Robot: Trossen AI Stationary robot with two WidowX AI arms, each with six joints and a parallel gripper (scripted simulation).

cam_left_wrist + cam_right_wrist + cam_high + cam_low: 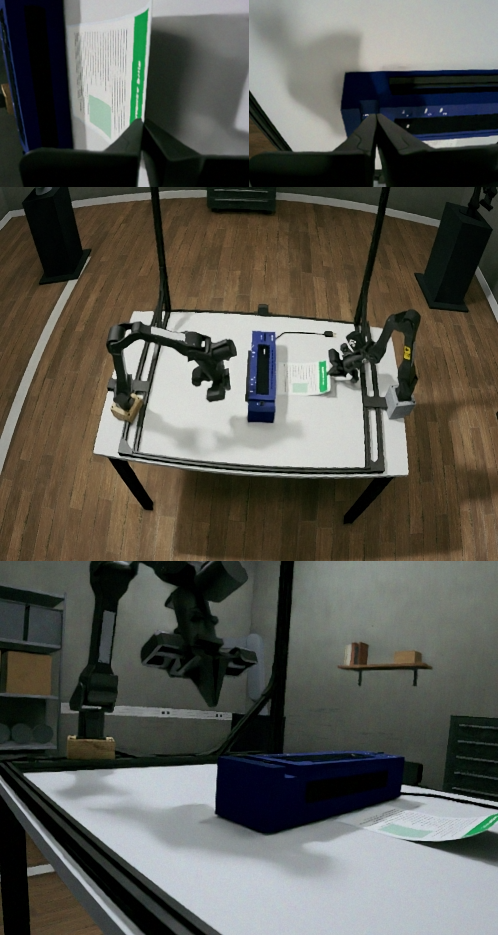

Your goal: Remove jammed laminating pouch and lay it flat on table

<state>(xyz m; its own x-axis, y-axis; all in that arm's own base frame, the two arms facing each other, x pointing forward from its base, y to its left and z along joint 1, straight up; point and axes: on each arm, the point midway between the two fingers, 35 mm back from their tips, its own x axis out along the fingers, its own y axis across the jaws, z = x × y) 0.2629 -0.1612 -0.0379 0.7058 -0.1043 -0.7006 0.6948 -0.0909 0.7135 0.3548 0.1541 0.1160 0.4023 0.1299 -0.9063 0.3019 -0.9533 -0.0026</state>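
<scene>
My left hand is 240 mm past the plug, 60 mm above it and 40 mm to the right of it.
</scene>
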